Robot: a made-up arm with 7 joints.
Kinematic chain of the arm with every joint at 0, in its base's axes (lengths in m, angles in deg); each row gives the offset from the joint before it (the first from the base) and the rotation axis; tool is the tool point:
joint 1: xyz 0 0 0.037 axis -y
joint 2: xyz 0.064 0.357 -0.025 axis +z
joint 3: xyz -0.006 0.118 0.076 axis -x
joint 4: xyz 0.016 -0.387 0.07 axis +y
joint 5: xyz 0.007 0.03 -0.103 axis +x
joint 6: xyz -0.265 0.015 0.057 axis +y
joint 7: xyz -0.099 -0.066 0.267 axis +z
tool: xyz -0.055 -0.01 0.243
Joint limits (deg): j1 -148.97..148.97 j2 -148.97..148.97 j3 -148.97..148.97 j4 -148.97..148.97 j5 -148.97..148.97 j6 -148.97..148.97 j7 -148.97..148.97
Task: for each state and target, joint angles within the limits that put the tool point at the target. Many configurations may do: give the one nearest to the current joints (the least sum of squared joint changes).
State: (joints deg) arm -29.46 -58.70 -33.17 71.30 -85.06 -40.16 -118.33
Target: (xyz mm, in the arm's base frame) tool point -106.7 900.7 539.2
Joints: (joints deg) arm -20.30 -73.77 -26.47 44.94 -100.90 -55.88 -114.90
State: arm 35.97 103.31 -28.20 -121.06 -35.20 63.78 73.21
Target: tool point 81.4 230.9 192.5
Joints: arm 20.61 105.20 -61.49 -115.83 -75.84 62.71 76.84
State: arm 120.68 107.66 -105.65 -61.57 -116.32 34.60 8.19
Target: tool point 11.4 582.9 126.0
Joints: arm 116.41 102.99 -116.49 -73.08 -110.76 73.88 9.73
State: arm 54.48 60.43 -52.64 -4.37 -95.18 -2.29 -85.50
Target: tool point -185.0 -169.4 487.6
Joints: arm 51.93 86.36 -41.68 39.45 -74.47 -39.67 -78.86
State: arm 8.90 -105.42 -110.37 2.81 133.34 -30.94 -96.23
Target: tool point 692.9 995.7 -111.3
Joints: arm 21.59 -109.57 -101.76 6.55 140.11 -66.14 -94.24
